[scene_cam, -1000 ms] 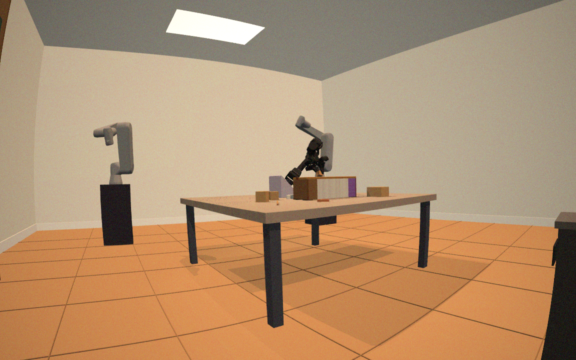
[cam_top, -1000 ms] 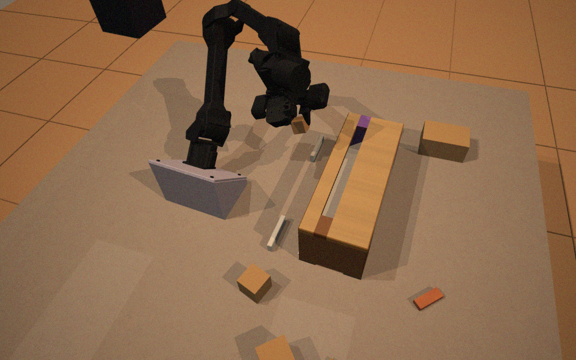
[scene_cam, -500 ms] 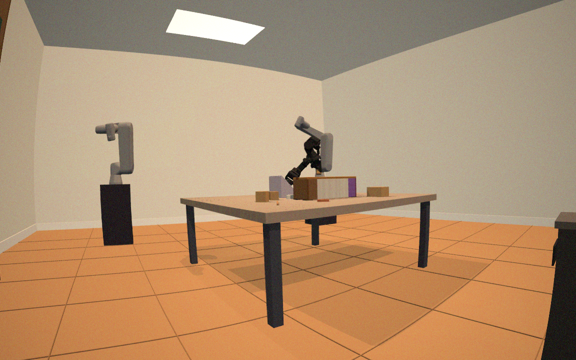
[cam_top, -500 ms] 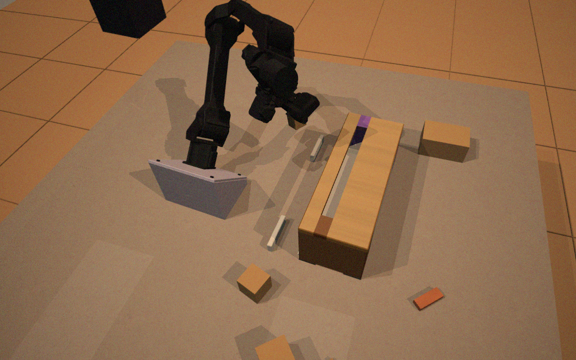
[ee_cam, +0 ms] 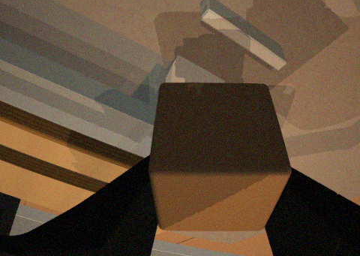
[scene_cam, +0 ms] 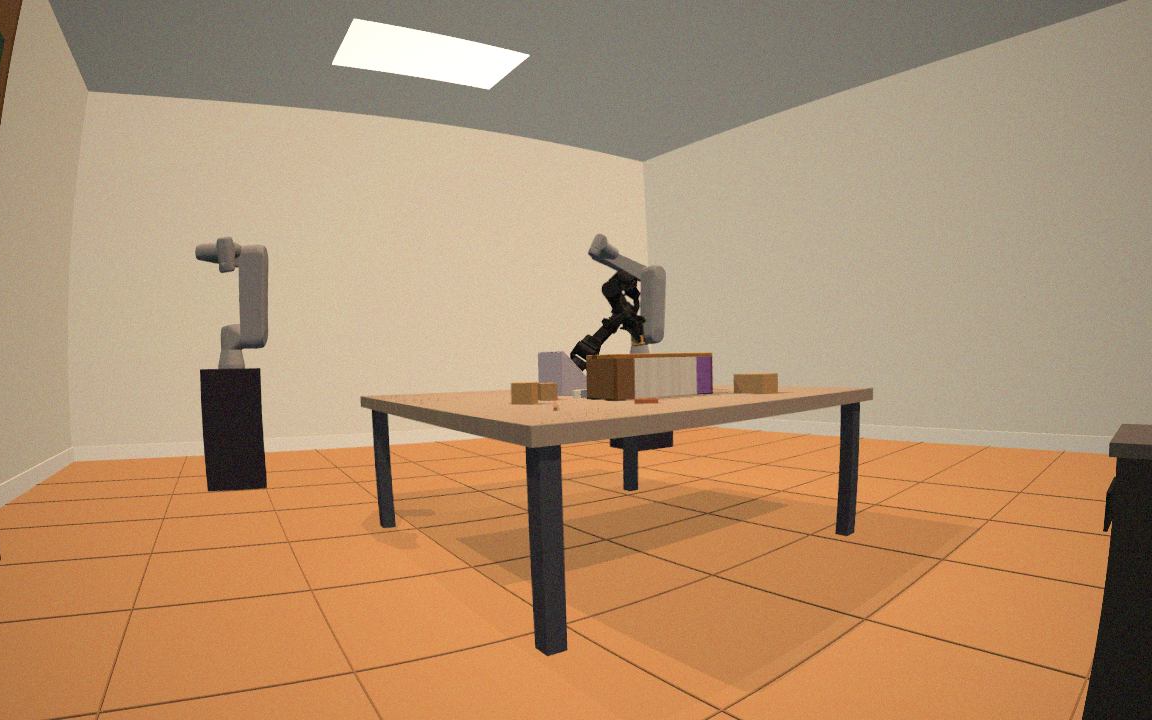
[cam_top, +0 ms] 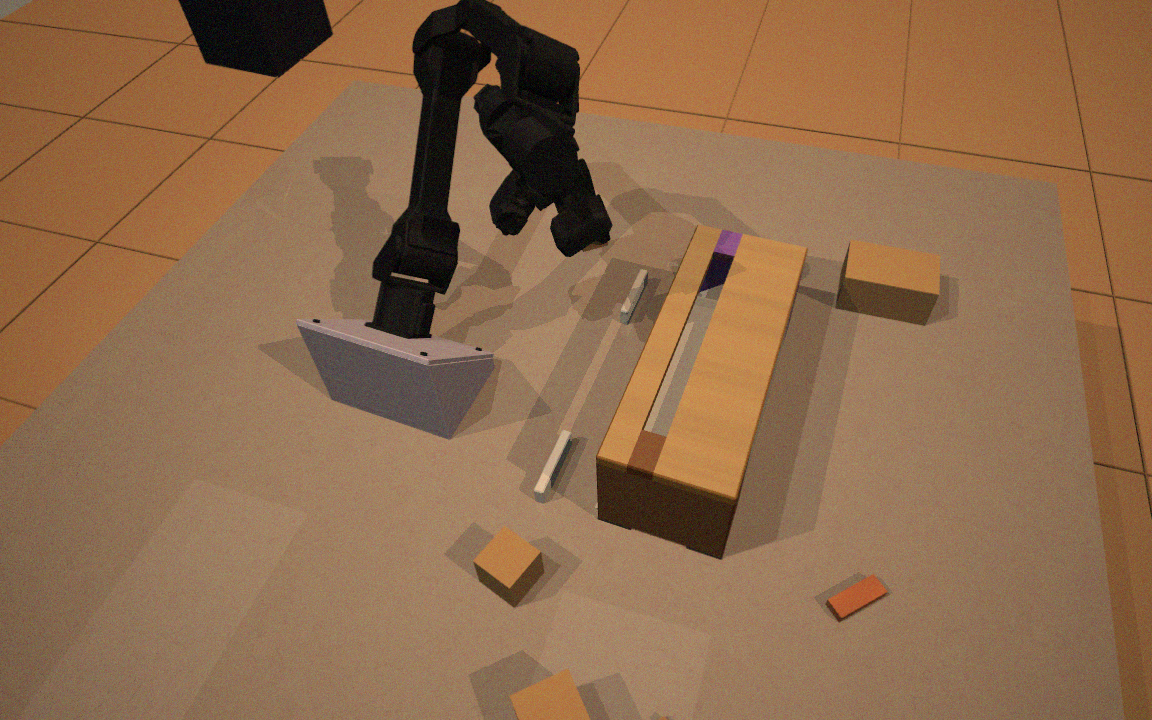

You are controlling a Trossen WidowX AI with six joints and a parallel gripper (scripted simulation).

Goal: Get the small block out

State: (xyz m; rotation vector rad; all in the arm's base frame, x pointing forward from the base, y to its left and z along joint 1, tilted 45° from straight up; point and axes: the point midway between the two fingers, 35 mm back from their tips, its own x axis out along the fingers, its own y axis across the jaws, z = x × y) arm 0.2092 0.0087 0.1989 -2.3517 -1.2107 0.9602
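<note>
My gripper tip is 10 mm past the orange block, 10 mm to the left of it and 10 mm below it. Round my gripper tip: long wooden box: 130 mm ahead, 80 mm to the right, 110 mm below; flat orange piece: 390 mm ahead, 270 mm to the right, 160 mm below.
</note>
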